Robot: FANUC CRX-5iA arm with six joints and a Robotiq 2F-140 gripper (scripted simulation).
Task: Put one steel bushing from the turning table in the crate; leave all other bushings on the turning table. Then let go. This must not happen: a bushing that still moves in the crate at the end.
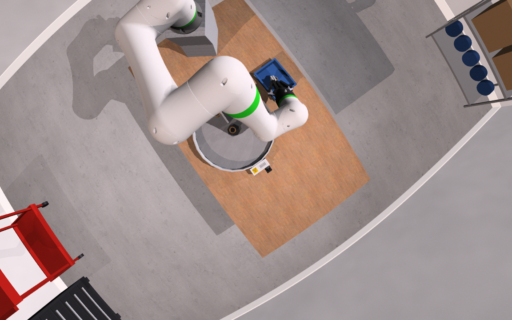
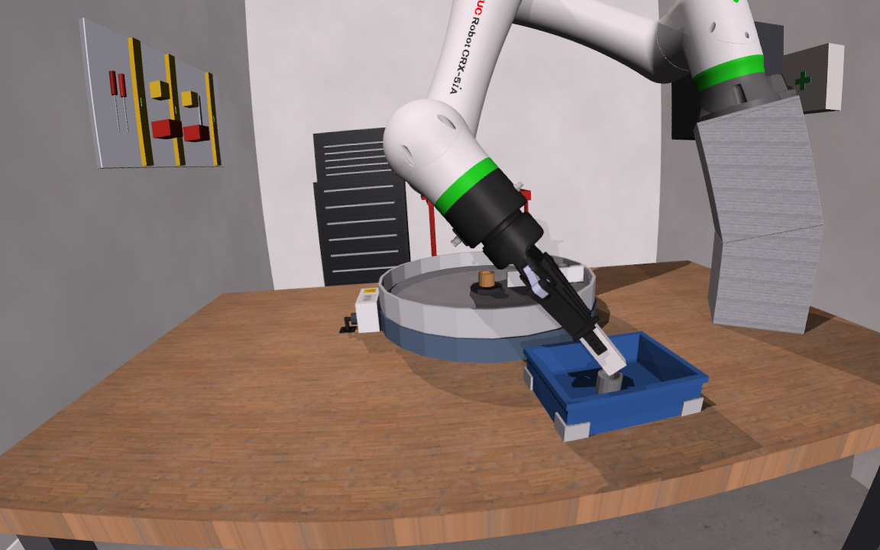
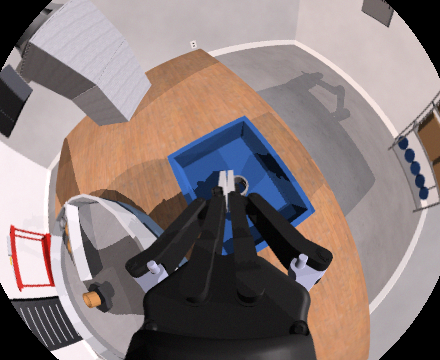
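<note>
My gripper is now 20 mm to the right of the blue crate and 40 mm above it. Also, from my hand: round grey turning table 50 mm ahead, 330 mm to the right, 10 mm below.
</note>
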